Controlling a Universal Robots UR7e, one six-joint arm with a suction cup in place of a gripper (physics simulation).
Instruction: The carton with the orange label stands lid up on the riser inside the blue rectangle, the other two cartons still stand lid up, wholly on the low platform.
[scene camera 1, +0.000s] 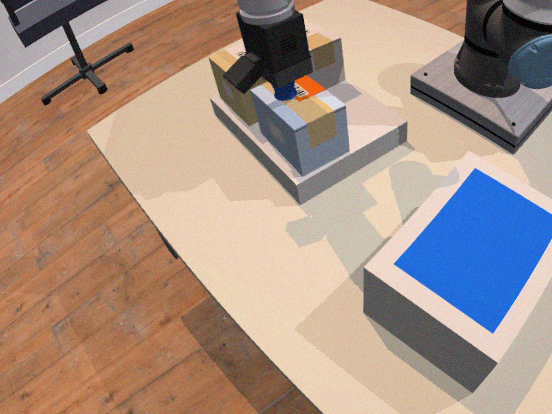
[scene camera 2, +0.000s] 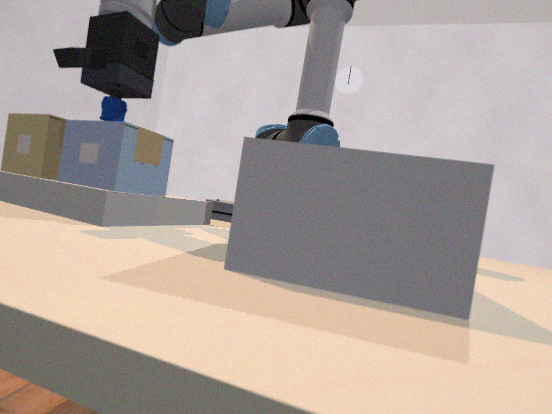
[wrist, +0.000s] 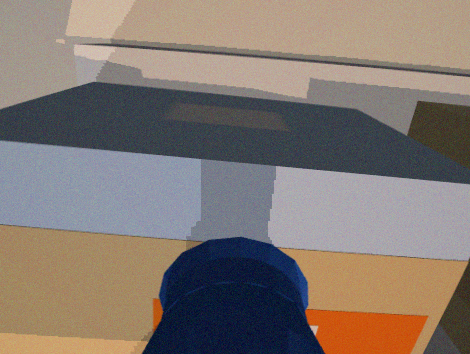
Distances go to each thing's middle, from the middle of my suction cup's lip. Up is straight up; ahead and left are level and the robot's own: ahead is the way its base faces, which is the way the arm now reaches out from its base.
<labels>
My suction cup is now 1 cm past the carton with orange label (scene camera 2: 118, 156), 1 cm to the right of it and 7 cm above it. The rest, counted from my suction cup: low platform (scene camera 2: 105, 208) 7 cm behind, 8 cm to the right, 14 cm below; riser with blue rectangle (scene camera 2: 407, 230) 5 cm behind, 37 cm to the left, 11 cm below.
</labels>
